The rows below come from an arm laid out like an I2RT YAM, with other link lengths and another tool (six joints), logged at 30 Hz.
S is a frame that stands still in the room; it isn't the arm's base.
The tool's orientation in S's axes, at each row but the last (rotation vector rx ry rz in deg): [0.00 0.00 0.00]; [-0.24 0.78 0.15]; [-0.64 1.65 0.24]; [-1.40 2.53 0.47]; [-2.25 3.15 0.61]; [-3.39 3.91 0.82]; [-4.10 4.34 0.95]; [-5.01 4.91 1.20]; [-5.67 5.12 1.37]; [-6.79 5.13 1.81]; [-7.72 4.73 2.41]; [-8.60 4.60 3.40]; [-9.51 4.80 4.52]
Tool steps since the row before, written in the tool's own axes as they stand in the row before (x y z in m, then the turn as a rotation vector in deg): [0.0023 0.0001 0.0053 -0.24 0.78 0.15]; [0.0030 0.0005 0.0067 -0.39 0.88 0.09]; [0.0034 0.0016 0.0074 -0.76 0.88 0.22]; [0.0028 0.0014 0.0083 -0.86 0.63 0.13]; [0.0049 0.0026 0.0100 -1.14 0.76 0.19]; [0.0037 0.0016 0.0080 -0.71 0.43 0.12]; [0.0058 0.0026 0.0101 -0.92 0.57 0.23]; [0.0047 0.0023 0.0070 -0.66 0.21 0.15]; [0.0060 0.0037 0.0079 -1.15 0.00 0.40]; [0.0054 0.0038 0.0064 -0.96 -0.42 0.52]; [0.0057 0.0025 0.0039 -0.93 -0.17 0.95]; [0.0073 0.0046 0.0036 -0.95 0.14 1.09]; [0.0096 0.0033 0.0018 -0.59 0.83 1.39]
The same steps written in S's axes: [0.0023 0.0001 0.0053 -0.24 0.78 0.15]; [0.0031 0.0005 0.0067 -0.39 0.88 0.09]; [0.0036 0.0017 0.0073 -0.76 0.88 0.23]; [0.0032 0.0016 0.0081 -0.86 0.63 0.15]; [0.0054 0.0030 0.0096 -1.14 0.76 0.22]; [0.0042 0.0021 0.0076 -0.71 0.43 0.14]; [0.0065 0.0034 0.0094 -0.91 0.57 0.26]; [0.0052 0.0030 0.0063 -0.65 0.21 0.19]; [0.0066 0.0046 0.0069 -1.11 0.02 0.50]; [0.0058 0.0047 0.0054 -0.89 -0.38 0.65]; [0.0059 0.0032 0.0030 -0.84 -0.07 1.04]; [0.0072 0.0055 0.0023 -0.87 0.25 1.13]; [0.0094 0.0042 0.0004 -0.55 1.01 1.28]
